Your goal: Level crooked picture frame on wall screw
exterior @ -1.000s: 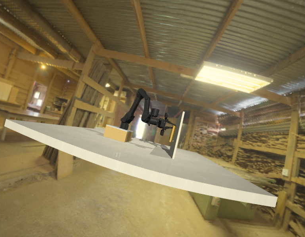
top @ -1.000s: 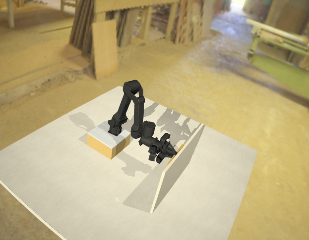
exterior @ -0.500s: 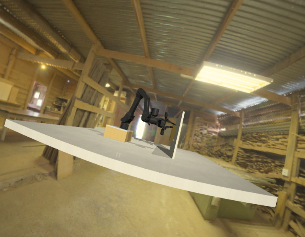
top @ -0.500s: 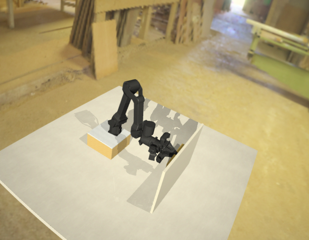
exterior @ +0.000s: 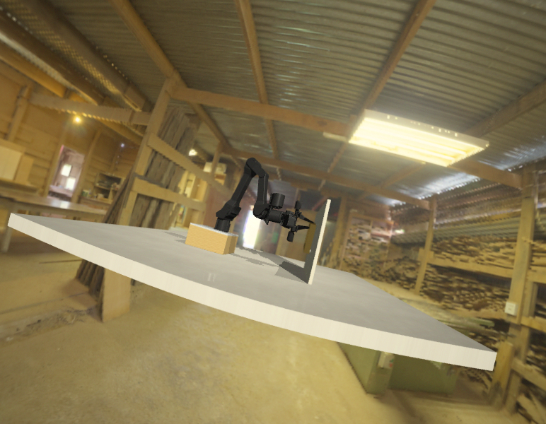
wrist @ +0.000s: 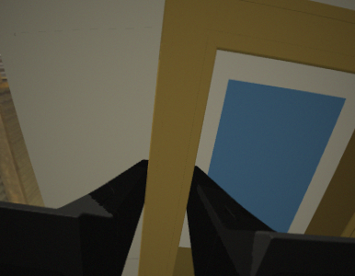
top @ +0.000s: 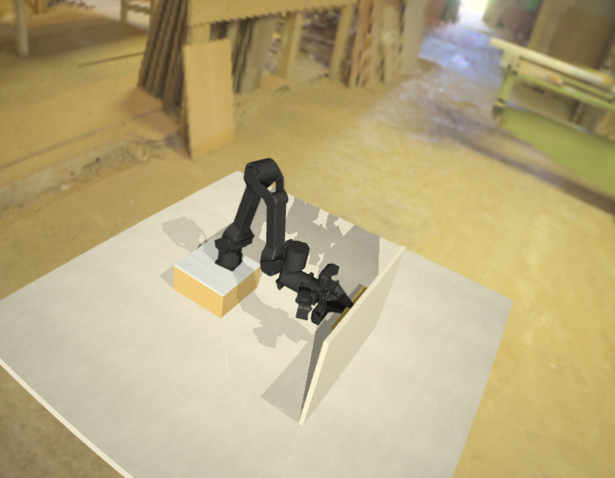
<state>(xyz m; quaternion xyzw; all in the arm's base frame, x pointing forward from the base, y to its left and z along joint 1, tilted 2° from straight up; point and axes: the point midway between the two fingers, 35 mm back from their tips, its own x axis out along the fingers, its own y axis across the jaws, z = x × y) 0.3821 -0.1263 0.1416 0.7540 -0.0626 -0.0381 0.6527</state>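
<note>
The picture frame is 50 mm below my gripper tip and 10 mm to the left of it. Also, from my gripper tip: wall panel 70 mm below, 20 mm ahead, 10 mm to the left.
</note>
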